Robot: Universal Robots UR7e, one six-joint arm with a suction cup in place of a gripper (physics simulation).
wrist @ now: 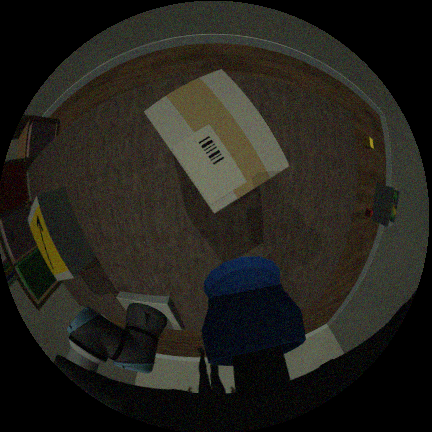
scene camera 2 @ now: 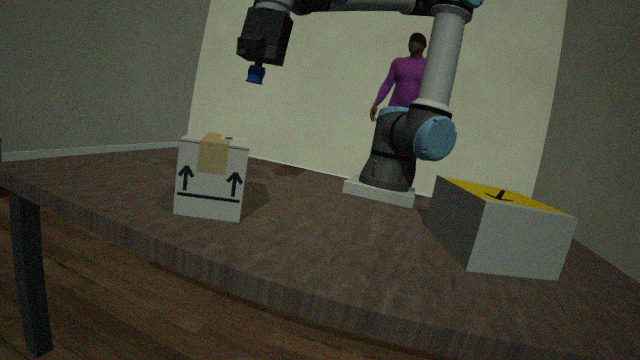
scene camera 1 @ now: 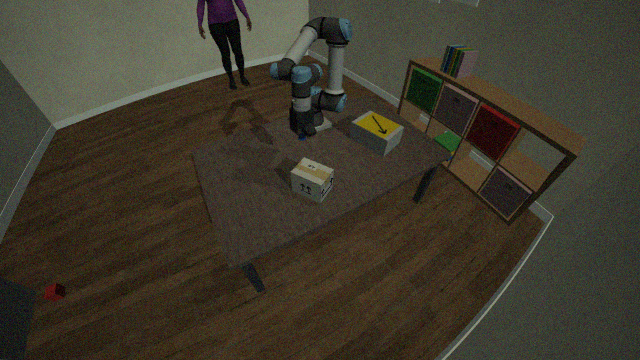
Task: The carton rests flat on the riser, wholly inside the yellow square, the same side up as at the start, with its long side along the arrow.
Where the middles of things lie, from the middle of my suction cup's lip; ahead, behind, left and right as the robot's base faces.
Now: suction cup 19 cm above the carton (scene camera 2: 211, 168), 10 cm short of it and 1 cm to the left of it. The rest, counted from my suction cup: riser (scene camera 1: 375, 132): 53 cm to the left, 19 cm below.
